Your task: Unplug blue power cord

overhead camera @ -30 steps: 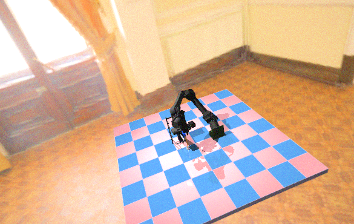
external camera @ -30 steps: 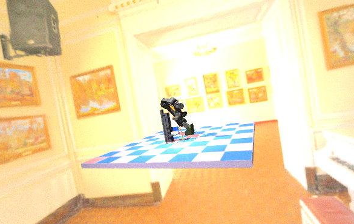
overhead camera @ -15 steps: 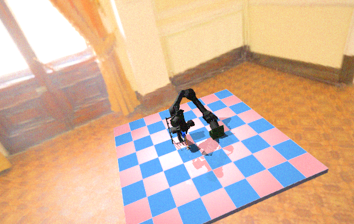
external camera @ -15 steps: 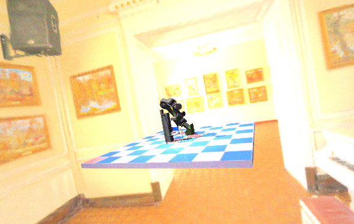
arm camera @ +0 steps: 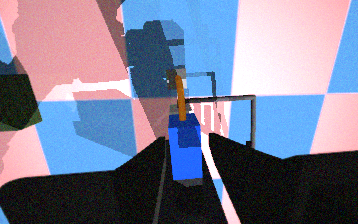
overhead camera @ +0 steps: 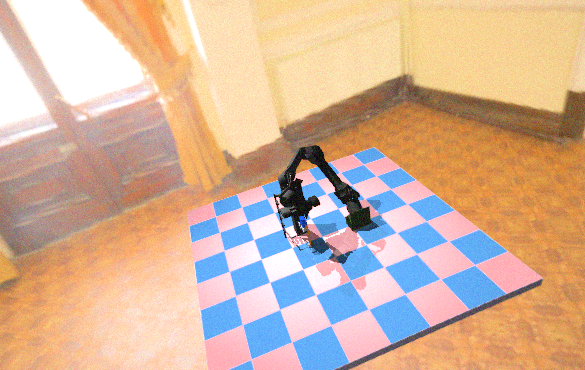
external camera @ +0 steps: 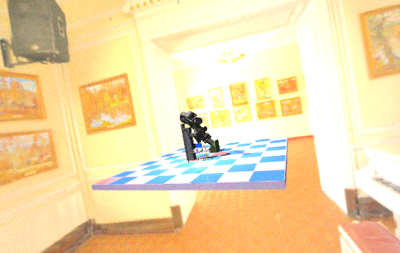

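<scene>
My gripper tip is now 30 mm to the left of the blue plug and 10 mm above it.
</scene>
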